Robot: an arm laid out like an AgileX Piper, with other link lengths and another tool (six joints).
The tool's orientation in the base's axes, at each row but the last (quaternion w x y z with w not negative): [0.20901, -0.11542, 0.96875, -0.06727]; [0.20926, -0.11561, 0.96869, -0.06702]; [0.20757, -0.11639, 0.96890, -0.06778]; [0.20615, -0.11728, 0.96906, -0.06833]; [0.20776, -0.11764, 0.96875, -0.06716]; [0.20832, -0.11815, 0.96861, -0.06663]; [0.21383, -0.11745, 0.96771, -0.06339]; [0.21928, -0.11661, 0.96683, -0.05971]
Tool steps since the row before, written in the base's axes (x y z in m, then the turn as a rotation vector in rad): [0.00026, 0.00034, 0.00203, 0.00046, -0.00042, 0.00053]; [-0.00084, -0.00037, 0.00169, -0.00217, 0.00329, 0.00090]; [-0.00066, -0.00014, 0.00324, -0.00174, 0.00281, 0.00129]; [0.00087, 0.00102, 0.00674, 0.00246, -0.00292, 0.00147]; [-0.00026, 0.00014, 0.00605, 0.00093, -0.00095, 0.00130]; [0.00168, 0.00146, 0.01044, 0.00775, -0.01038, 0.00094]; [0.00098, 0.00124, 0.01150, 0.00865, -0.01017, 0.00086]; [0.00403, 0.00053, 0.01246, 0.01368, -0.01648, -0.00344]
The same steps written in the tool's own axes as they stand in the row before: [-0.00111, -0.00009, -0.00175, -0.00051, -0.00059, -0.00025]; [0.00018, -0.00049, -0.00185, 0.00074, 0.00344, -0.00199]; [-0.00063, -0.00059, -0.00320, 0.00033, 0.00282, -0.00213]; [-0.00362, -0.00041, -0.00583, -0.00200, -0.00357, -0.00006]; [-0.00215, -0.00090, -0.00559, -0.00108, -0.00133, -0.00071]; [-0.00591, -0.00079, -0.00885, -0.00456, -0.01172, 0.00323]; [-0.00577, -0.00099, -0.01003, -0.00538, -0.01169, 0.00367]; [-0.00878, -0.00237, -0.00944, -0.00643, -0.01807, 0.01014]
